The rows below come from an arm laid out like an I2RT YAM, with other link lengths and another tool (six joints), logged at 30 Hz.
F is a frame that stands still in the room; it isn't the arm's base.
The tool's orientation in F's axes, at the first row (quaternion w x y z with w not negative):
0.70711, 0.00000, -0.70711, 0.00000
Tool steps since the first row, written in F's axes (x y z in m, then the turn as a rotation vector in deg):
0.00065, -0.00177, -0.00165, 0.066, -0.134, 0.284
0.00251, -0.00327, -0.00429, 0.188, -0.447, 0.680
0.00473, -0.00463, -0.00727, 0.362, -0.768, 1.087
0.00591, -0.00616, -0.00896, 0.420, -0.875, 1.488
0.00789, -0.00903, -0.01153, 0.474, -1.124, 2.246
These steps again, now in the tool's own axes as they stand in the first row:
-0.00165, -0.00177, -0.00065, 0.284, -0.134, -0.066
-0.00429, -0.00327, -0.00251, 0.680, -0.447, -0.188
-0.00727, -0.00463, -0.00473, 1.087, -0.768, -0.362
-0.00896, -0.00616, -0.00591, 1.488, -0.875, -0.420
-0.01153, -0.00903, -0.00789, 2.246, -1.124, -0.474

